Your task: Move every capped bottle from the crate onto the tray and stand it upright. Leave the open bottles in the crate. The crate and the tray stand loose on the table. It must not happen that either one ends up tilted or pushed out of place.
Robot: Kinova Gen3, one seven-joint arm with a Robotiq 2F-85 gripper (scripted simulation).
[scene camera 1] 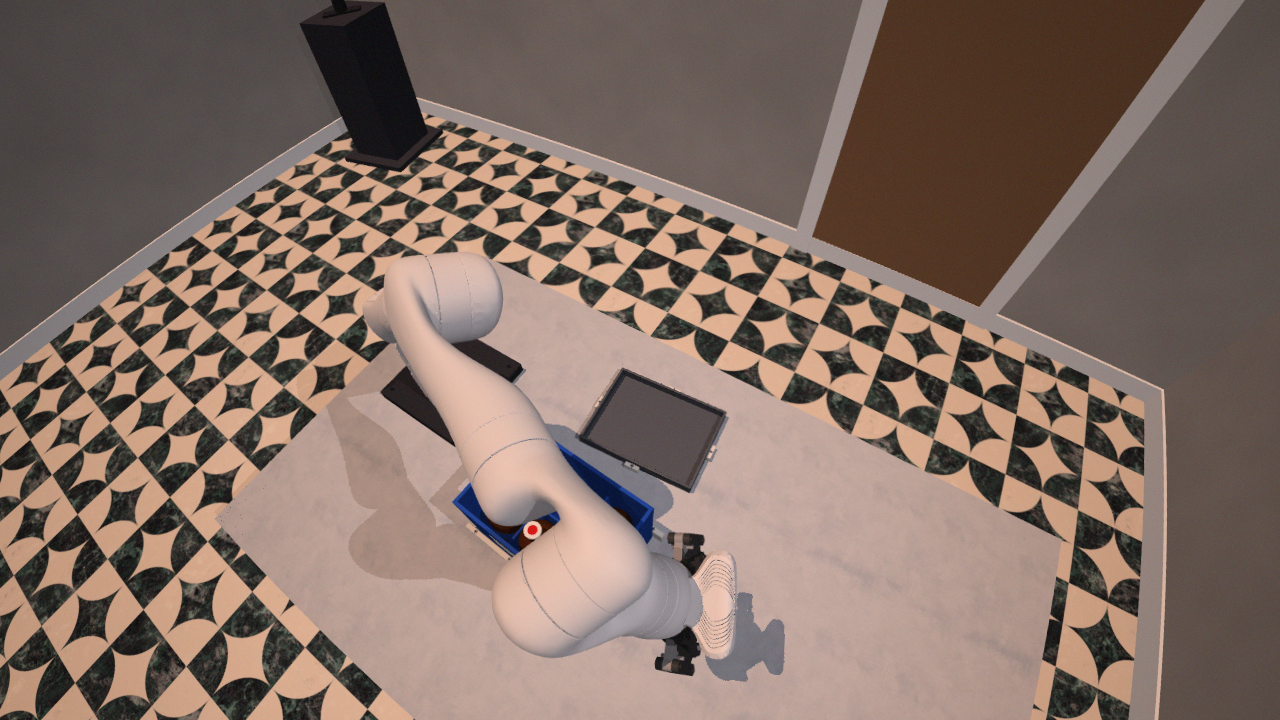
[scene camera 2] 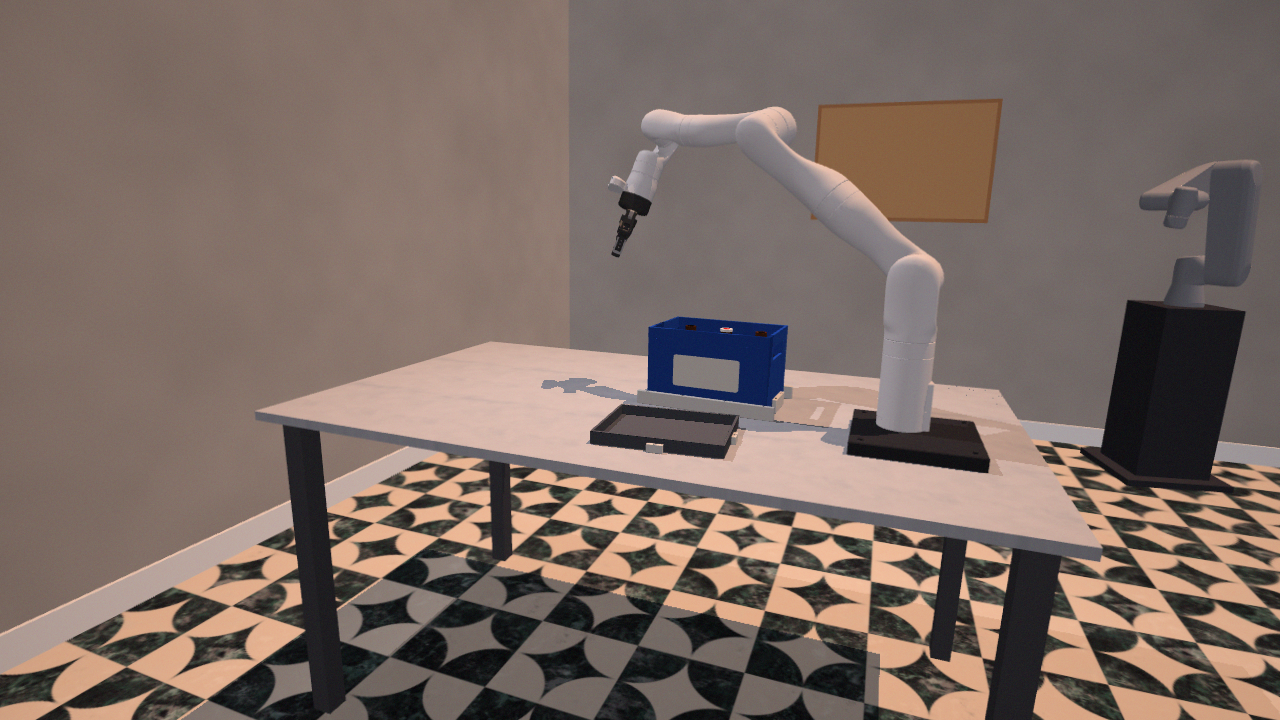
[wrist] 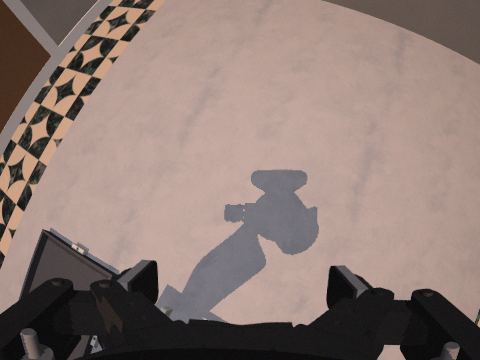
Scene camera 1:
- my gripper: 699,604
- dark tray: 660,427
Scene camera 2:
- my gripper: 615,255
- blue crate: 739,367
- dark tray: 696,433
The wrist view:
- my gripper: 242,284
